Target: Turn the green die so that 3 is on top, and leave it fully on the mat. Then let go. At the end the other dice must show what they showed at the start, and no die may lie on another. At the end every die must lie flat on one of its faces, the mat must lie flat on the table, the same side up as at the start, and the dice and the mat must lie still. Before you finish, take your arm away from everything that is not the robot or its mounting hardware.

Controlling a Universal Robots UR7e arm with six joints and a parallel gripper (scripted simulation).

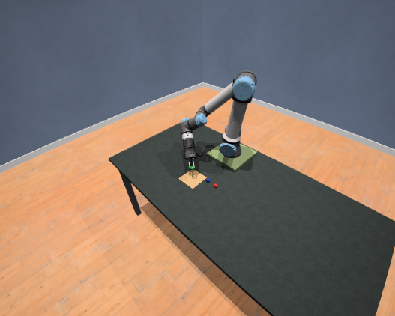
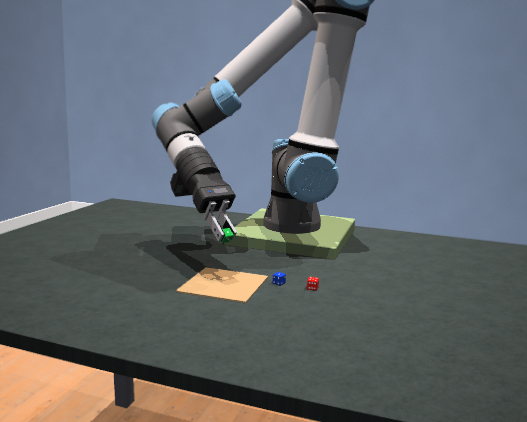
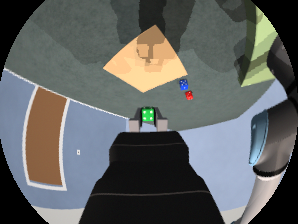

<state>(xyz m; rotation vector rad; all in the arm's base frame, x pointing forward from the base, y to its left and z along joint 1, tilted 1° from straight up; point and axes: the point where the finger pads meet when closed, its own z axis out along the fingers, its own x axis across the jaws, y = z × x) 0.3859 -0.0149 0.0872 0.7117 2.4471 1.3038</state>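
Now: hand 11 cm above the tan mat. Round my hand: red die: 17 cm to the left, 10 cm below, 6 cm behind; then green die: 1 cm to the left, 1 cm below; then blue die: 10 cm to the left, 10 cm below, 6 cm behind.
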